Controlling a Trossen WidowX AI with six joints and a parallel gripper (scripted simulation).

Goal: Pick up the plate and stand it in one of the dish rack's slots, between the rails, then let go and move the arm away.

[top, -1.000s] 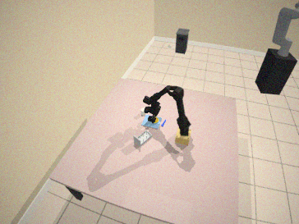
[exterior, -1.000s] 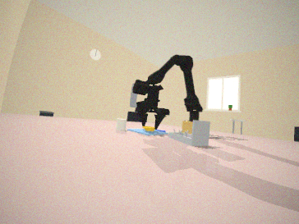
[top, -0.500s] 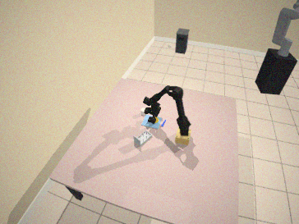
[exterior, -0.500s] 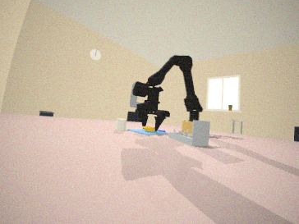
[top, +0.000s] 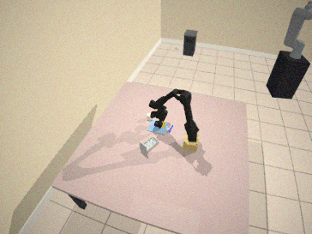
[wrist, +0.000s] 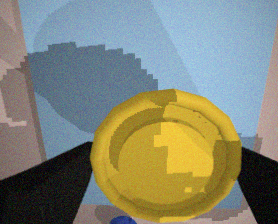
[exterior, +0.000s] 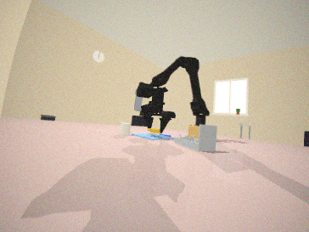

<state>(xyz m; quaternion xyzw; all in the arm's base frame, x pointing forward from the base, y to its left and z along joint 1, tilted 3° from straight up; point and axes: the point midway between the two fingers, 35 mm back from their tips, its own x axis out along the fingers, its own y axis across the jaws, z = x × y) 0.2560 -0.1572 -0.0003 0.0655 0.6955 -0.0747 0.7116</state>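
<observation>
The light blue mat is 20 mm ahead of my gripper tip, 10 mm to the left of it and 20 mm below it. Round my gripper tip: small white cup (110 mm ahead, 90 mm to the right); then blue spoon (80 mm behind, 20 mm to the left, 20 mm below); then yellow plate (10 mm above).
</observation>
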